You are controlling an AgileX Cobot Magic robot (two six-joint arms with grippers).
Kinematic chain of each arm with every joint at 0, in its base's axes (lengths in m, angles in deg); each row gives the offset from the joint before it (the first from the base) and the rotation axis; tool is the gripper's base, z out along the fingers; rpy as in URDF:
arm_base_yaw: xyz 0 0 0.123 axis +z
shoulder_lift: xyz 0 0 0 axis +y
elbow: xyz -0.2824 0 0.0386 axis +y
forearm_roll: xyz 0.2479 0 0.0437 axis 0.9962 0 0.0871
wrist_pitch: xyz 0 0 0 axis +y
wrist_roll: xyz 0.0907 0 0.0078 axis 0.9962 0 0.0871
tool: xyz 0 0 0 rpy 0 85 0
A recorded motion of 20 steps. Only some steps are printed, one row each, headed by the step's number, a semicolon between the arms.
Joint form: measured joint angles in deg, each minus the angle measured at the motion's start. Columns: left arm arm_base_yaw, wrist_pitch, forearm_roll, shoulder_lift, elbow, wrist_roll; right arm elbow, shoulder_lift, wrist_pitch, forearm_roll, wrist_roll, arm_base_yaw.
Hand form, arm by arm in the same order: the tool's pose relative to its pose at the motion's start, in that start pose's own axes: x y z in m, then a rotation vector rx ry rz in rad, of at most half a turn. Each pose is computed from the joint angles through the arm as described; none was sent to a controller.
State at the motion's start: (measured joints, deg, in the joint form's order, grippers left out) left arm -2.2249 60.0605 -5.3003 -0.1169 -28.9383 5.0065; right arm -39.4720 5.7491 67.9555 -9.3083 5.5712 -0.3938
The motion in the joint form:
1: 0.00 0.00 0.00 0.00 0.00 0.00; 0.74 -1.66 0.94 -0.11 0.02 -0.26
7: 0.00 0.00 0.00 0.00 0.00 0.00; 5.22 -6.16 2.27 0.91 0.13 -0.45
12: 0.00 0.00 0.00 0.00 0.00 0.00; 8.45 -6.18 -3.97 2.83 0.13 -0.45
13: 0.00 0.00 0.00 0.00 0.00 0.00; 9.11 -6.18 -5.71 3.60 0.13 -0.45
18: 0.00 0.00 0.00 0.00 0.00 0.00; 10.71 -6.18 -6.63 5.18 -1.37 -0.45
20: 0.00 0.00 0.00 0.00 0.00 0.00; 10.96 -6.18 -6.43 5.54 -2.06 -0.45
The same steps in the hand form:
1: 0.0000 0.0000 0.0000 0.0000 0.0000 0.0000; 0.0068 -0.0006 -0.0016 0.0068 0.0005 0.0042
7: 0.0000 0.0000 0.0000 0.0000 0.0000 0.0000; 0.0302 0.0011 0.0056 -0.0047 0.0249 0.0141
12: 0.0000 0.0000 0.0000 0.0000 0.0000 0.0000; 0.0301 0.0064 0.0188 -0.0431 -0.0251 0.0211
13: 0.0000 0.0000 0.0000 0.0000 0.0000 0.0000; 0.0294 0.0080 0.0214 -0.0573 -0.0427 0.0263
18: 0.0000 0.0000 0.0000 0.0000 0.0000 0.0000; 0.0332 0.0111 0.0277 -0.0815 -0.0295 0.0101
20: 0.0000 0.0000 0.0000 0.0000 0.0000 0.0000; 0.0344 0.0117 0.0287 -0.0865 -0.0217 0.0004

